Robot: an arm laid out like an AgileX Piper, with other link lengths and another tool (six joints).
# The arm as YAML. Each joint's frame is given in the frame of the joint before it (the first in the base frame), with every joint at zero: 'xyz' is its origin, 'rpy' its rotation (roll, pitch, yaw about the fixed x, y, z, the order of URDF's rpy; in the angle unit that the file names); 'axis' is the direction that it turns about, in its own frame. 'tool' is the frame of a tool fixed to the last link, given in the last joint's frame.
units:
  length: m
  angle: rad
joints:
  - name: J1
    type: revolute
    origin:
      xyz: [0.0, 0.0, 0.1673]
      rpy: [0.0, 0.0, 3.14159]
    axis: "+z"
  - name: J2
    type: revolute
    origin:
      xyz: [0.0, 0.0, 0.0]
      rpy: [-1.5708, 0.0, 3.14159]
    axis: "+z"
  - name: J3
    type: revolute
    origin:
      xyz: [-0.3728, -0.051, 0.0]
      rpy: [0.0, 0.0, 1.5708]
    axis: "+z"
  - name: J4
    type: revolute
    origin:
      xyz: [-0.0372, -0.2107, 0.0]
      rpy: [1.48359, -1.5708, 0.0]
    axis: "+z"
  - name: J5
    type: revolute
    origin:
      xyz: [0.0, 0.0, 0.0]
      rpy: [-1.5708, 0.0, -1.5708]
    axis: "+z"
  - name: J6
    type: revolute
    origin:
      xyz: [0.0, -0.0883, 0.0]
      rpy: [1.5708, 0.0, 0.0]
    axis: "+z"
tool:
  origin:
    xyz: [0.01, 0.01, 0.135]
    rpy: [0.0, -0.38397, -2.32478]
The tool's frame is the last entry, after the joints.
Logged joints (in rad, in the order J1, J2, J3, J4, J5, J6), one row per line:
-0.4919, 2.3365, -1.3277, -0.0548, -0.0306, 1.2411
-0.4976, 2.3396, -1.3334, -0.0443, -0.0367, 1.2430
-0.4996, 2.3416, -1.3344, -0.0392, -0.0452, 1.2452
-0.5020, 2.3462, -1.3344, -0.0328, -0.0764, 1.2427
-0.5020, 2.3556, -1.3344, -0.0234, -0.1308, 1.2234
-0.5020, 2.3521, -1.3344, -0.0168, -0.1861, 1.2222
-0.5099, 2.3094, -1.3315, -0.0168, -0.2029, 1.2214
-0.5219, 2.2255, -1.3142, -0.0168, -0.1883, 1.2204
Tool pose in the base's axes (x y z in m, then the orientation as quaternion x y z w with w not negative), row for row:
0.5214, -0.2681, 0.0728, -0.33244, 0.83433, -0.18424, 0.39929
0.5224, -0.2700, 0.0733, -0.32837, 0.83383, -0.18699, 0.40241
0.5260, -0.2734, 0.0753, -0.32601, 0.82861, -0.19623, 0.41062
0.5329, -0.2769, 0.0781, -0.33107, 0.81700, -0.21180, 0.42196
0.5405, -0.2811, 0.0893, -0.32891, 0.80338, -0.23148, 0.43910
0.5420, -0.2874, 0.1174, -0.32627, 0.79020, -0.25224, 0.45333
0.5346, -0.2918, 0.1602, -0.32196, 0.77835, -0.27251, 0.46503
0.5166, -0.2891, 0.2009, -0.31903, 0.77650, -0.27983, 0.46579
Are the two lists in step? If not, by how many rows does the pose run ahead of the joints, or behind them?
The pose runs 1 row ahead of the joints: the pose in row i belongs to the joints in row i + 1.
